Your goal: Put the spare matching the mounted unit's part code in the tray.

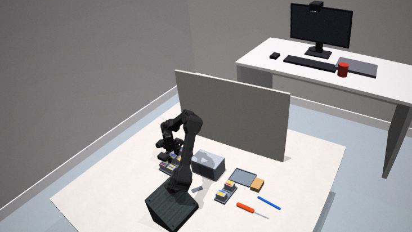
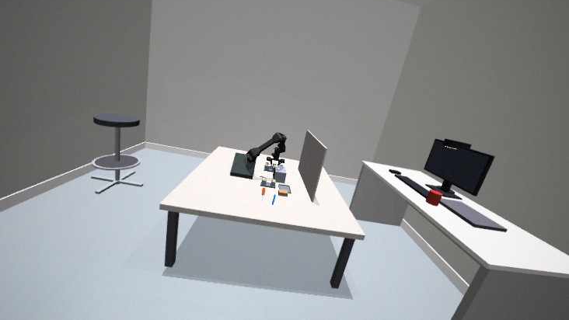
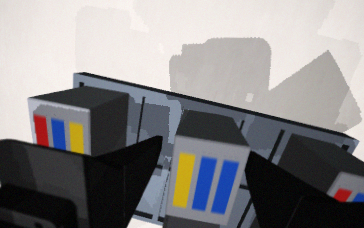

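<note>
Right now my gripper tip is 2 cm below the grey spare block. Round my gripper tip: white panel (31 cm ahead, 21 cm above, 19 cm to the right); grey mounted unit (21 cm to the right, 6 cm ahead, 3 cm above); tray (41 cm to the right, 12 cm ahead, 1 cm below).
</note>
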